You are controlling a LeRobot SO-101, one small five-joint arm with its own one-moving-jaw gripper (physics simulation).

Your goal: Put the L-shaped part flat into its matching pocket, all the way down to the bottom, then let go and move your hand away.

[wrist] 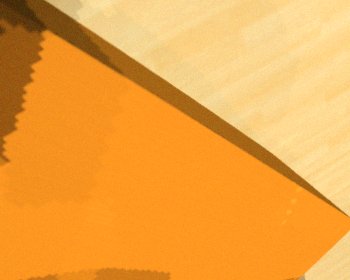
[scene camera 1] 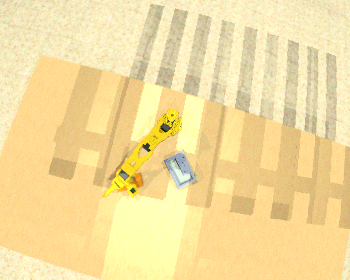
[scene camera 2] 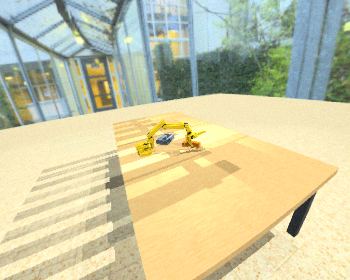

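Pixels of known places: hand, tool point: (wrist: 123, 231) (scene camera 2: 193, 146); arm's base, link origin: (scene camera 1: 168, 128) (scene camera 2: 147, 151).
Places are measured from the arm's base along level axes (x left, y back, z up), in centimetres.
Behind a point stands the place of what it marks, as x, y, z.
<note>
The orange L-shaped part (scene camera 1: 138, 180) {-6.3, -26.1, 3.0} (scene camera 2: 191, 144) (wrist: 175, 175) lies on the table under the hand, partly hidden by the arm in both scene views. In the wrist view its flat orange face fills most of the picture, with a darker side edge along the upper right. My gripper (scene camera 1: 119, 189) (scene camera 2: 194, 138) is fully open and empty, over and beside the part; its jaws do not show in the wrist view. The blue-grey pocket block (scene camera 1: 187, 165) {12.3, -14.4, 3.6} (scene camera 2: 165, 139) {10.0, -16.9, 1.3} stands apart from the part, with a pale L-shaped recess (scene camera 1: 183, 177) {12.4, -19.8, 0.5} seen from above.
The yellow arm (scene camera 1: 146, 147) {-5.8, -12.9, 17.9} (scene camera 2: 175, 125) {-10.4, -17.5, 17.3} reaches from its base (scene camera 1: 171, 120) {0.3, 2.1, 7.2} (scene camera 2: 145, 148) {-1.2, 1.4, 3.4} across the wooden table (scene camera 1: 65, 215) {-33.4, -50.1, 0.0} (scene camera 2: 240, 200) {-60.5, -18.7, 0.0}. The pocket block stands to the side of the arm. Bands of shadow lie across the table.
</note>
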